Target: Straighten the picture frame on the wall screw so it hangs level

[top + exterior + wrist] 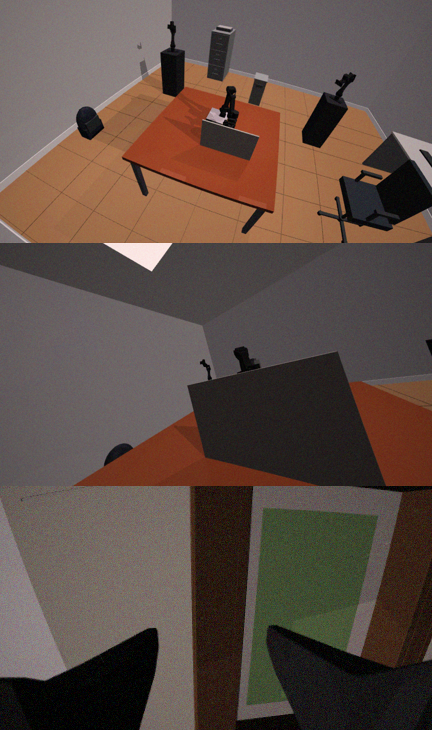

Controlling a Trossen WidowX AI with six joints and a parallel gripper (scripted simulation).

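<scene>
Right now my gripper tip is 10 mm short of the brown picture frame, 10 mm to the right of it and 50 mm above it. From my gripper tip the other things lie so: grey wall panel 20 mm ahead, 10 mm to the left, 60 mm below.
</scene>
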